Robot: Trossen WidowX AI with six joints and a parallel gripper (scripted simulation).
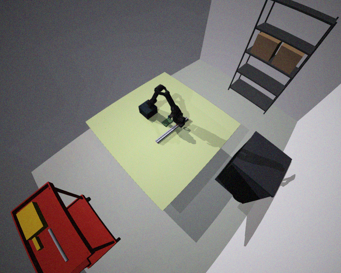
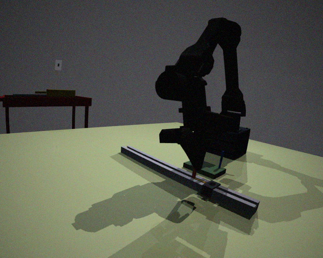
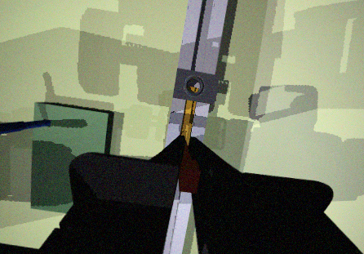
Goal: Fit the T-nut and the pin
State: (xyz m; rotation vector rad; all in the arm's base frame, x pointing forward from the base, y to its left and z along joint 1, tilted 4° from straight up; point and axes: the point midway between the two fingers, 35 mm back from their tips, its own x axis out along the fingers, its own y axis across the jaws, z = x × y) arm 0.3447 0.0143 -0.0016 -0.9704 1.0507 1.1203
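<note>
The blue pin is 130 mm behind my gripper tip, 10 mm to the left of it and 20 mm below it. Also, from my gripper tip: green tray: 120 mm behind, 10 mm to the right, 40 mm below; brass T-nut: 20 mm to the left.
</note>
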